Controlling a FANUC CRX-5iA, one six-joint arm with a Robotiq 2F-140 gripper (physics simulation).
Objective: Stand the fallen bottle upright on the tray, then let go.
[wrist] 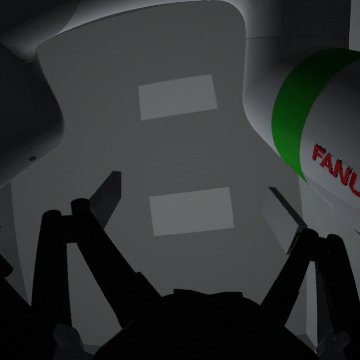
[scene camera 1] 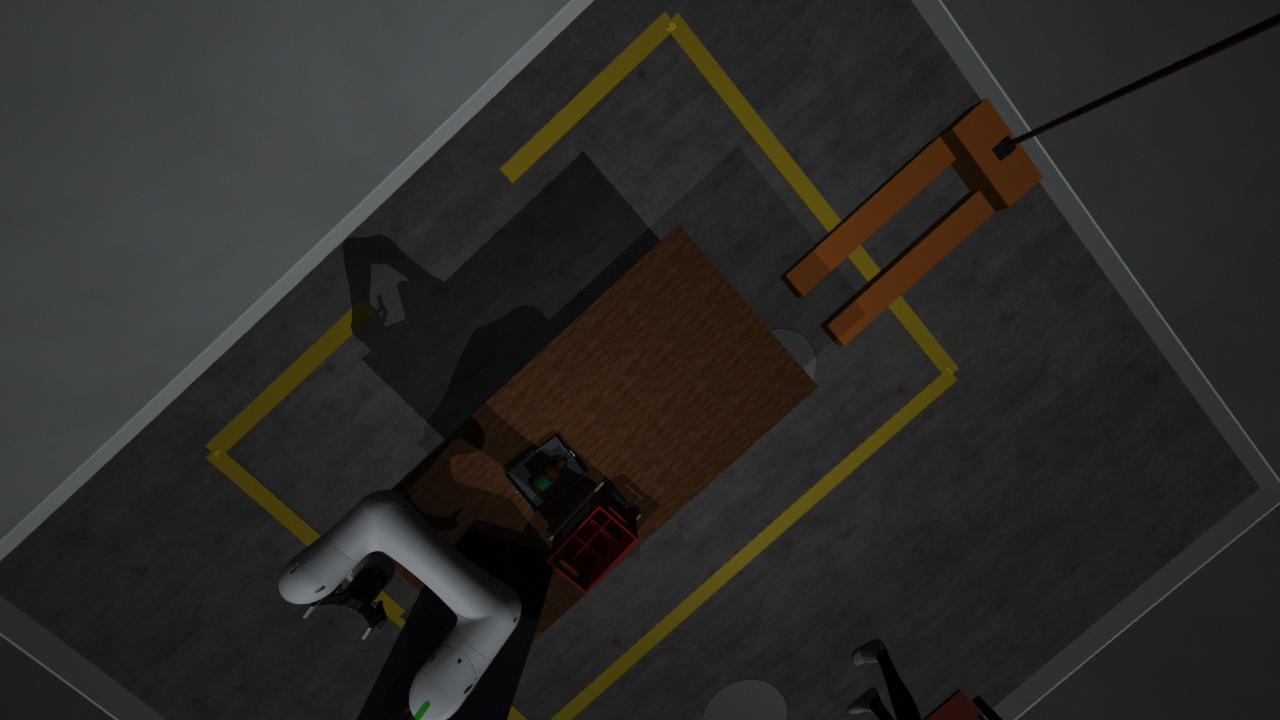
Labels:
My gripper shows in the wrist view and in scene camera 1. One and the same spot on my gripper: [wrist: 130,295] is [scene camera 1: 369,599].

